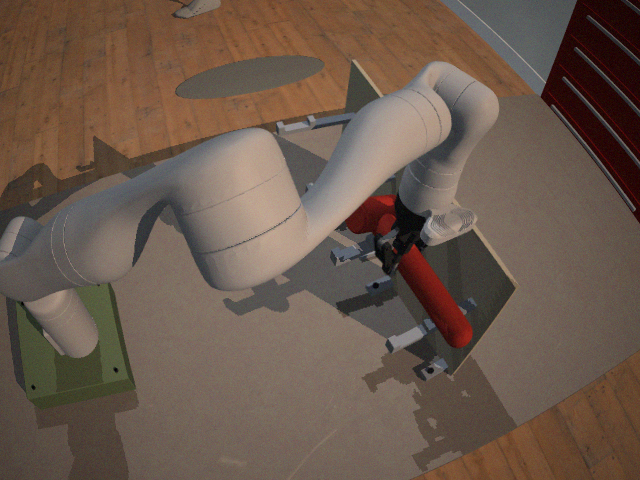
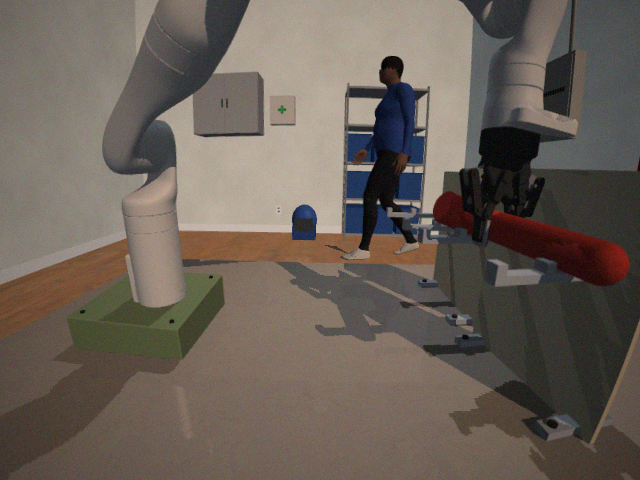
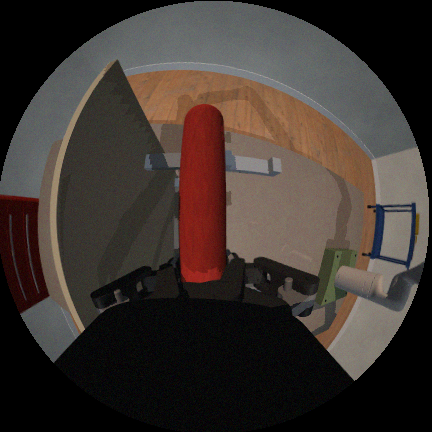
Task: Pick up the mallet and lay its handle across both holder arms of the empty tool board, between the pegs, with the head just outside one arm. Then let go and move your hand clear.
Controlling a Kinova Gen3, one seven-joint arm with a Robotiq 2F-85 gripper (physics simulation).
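Pixels of known places: gripper, fingertip midpoint: (image 1: 400,265) (image 2: 493,245) (image 3: 203,259); arm's base at its link origin: (image 1: 77,335) (image 2: 162,295) (image 3: 340,275).
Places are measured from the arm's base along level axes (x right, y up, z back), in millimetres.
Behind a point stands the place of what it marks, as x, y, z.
Note:
The red mallet (image 1: 436,297) @[225, 189, -560] (image 2: 558,243) @[252, 178, -552] (image 3: 204,190) @[202, 191, -564] lies along the tool board (image 1: 488,279) @[241, 213, -639] (image 2: 537,330) @[168, 24, -633] (image 3: 115,200) @[187, 199, -635], its handle end tilted down. My gripper (image 1: 398,256) @[134, 144, -557] (image 2: 497,223) (image 3: 203,259) @[134, 144, -557] is shut on the handle near the head. The handle crosses over the near holder arm (image 1: 408,338) @[252, 146, -510] (image 2: 519,275) @[259, 146, -507] (image 3: 252,165) @[248, 146, -510], on the board side of its inner peg (image 1: 428,324) @[248, 158, -543] (image 2: 549,268) @[257, 153, -543], not between the two pegs. The head shows beyond the far holder arm (image 1: 347,254) @[87, 146, -487] (image 2: 439,236) @[87, 146, -495]. Contact with the arms is unclear; the fingers partly hide the far arm.
A second board (image 1: 360,88) @[-211, 212, -648] with a holder arm (image 1: 315,124) @[-206, 142, -558] stands behind, partly hidden by my arm. Small feet (image 1: 379,285) @[57, -57, -596] (image 2: 555,426) @[269, -53, -604] stand at the tool board's base. A green base block (image 1: 116,330) @[11, -3, -83] (image 2: 201,315) @[16, -32, -84] carries my arm. A person (image 2: 395,113) stands in the background.

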